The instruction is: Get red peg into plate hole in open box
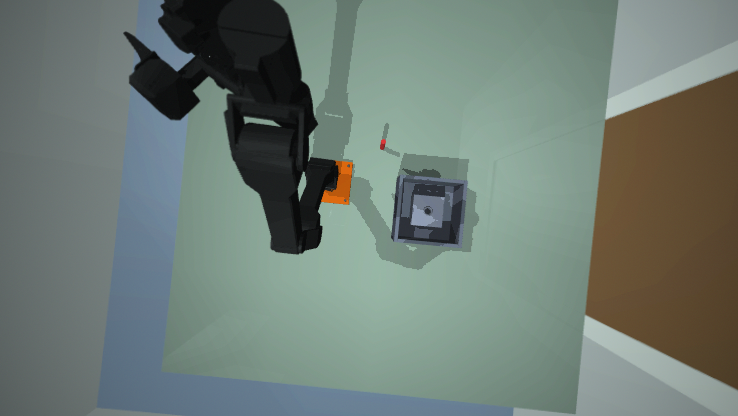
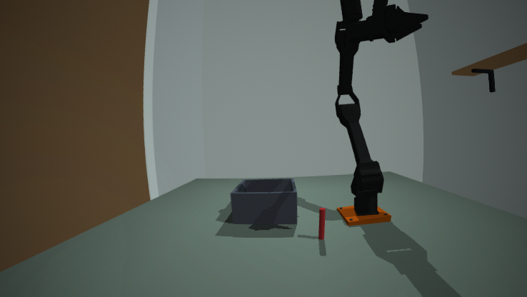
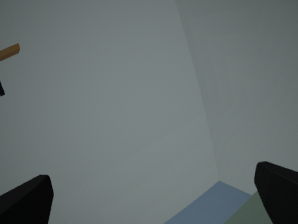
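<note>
My gripper tip is 300 mm short of the red peg, 30 mm to the right of it and 500 mm above it. The rest, counted from my gripper tip: grey plate (470 mm ahead, 120 mm to the right, 490 mm below); dark grey box (470 mm ahead, 120 mm to the right, 510 mm below).
</note>
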